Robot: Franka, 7 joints.
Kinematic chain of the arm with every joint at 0, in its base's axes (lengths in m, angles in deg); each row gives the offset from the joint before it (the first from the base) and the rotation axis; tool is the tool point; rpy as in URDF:
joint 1: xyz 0 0 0.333 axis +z
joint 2: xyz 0 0 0 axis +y
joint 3: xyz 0 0 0.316 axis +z
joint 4: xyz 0.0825 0 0 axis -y
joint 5: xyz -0.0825 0 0.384 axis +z
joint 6: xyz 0 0 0 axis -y
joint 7: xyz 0.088 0 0 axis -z
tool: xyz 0 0 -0.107 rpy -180 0 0
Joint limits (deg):
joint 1: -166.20..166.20
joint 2: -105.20..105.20
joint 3: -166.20..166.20
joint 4: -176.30..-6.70
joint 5: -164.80..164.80
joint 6: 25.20..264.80
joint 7: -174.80..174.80
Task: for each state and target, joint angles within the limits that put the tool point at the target. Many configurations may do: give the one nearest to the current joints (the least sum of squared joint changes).
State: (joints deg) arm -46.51 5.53 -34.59 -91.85 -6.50 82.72 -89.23
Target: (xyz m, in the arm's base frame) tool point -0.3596 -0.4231 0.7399
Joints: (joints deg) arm -69.84 -0.59 -58.17 -77.94 -11.40 95.84 -89.23
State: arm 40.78 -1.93 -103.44 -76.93 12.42 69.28 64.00
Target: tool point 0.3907 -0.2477 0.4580
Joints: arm 52.43 3.94 -89.77 -110.01 13.55 65.61 64.00
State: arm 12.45 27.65 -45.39 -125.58 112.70 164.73 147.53
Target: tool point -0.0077 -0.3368 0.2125
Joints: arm 0.69 32.63 -67.14 -154.52 116.52 180.79 147.53
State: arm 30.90 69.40 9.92 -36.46 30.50 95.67 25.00
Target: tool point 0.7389 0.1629 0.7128
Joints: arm 9.62 48.35 4.54 -21.00 31.59 124.84 25.00
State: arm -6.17 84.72 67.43 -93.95 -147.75 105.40 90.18
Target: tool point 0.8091 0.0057 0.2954
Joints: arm -30.36 73.58 65.70 -66.44 -150.43 103.03 90.18
